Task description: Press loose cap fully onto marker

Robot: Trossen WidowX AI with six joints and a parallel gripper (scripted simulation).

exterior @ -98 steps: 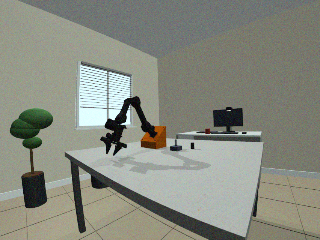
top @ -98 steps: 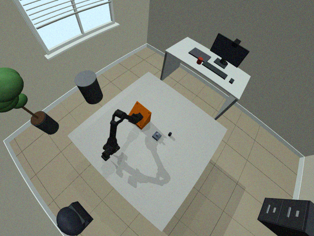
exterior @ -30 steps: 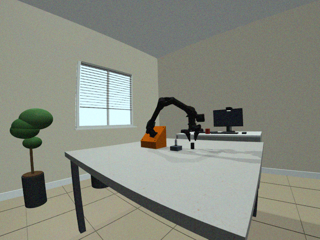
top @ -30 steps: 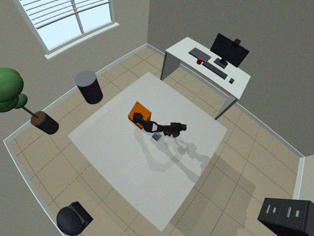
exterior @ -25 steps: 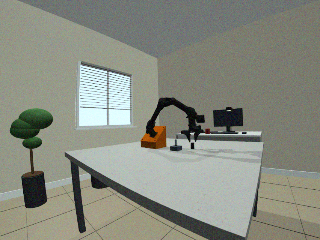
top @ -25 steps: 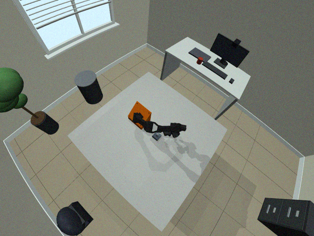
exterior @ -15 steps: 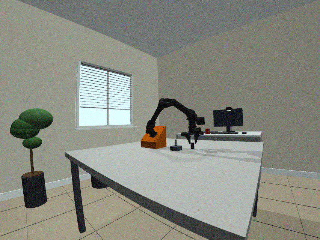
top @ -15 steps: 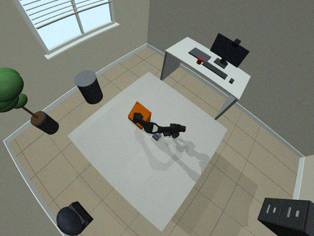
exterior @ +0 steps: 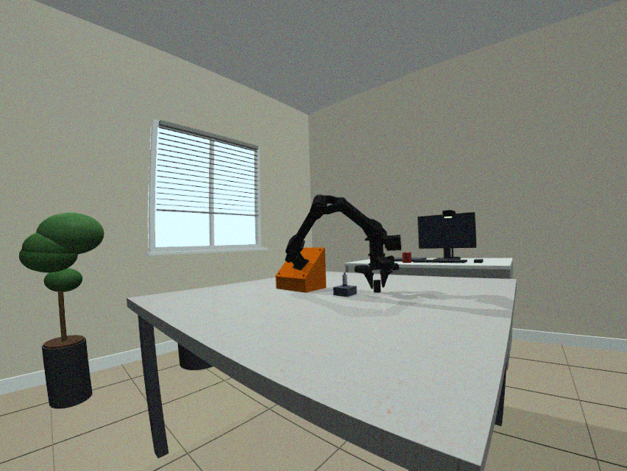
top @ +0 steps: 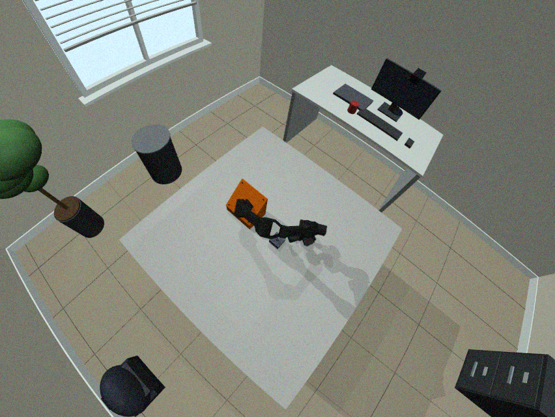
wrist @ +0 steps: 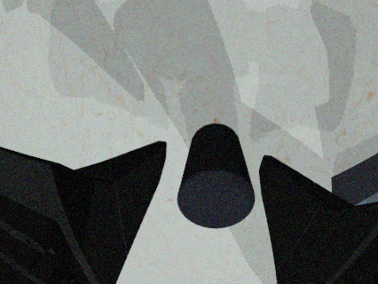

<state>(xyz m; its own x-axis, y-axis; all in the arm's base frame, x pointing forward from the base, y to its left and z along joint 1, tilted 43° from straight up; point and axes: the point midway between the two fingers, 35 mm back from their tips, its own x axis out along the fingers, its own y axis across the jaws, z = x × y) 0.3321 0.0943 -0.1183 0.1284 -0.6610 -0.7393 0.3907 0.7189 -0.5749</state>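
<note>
Now: the holder block 80 mm behind my gripper tip and 120 mm to the right of it. Also, from my gripper tip: black marker cap (10 mm above).
</note>
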